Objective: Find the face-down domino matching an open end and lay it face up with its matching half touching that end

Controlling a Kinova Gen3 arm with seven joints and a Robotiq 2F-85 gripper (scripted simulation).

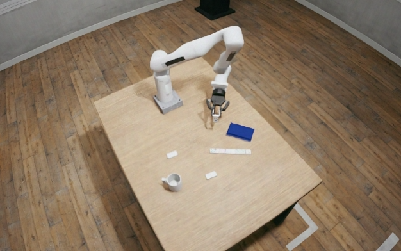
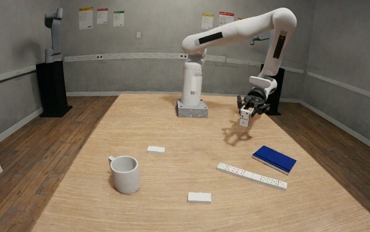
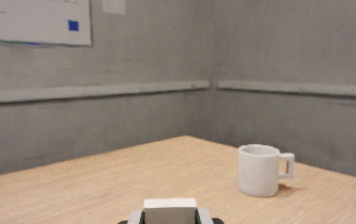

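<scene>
Right now my hand is 13 cm above the blue book, 10 cm to the right of it and 10 cm short of it. Also, from my hand: grey mug (37 cm to the right, 17 cm ahead, 11 cm below).
</scene>
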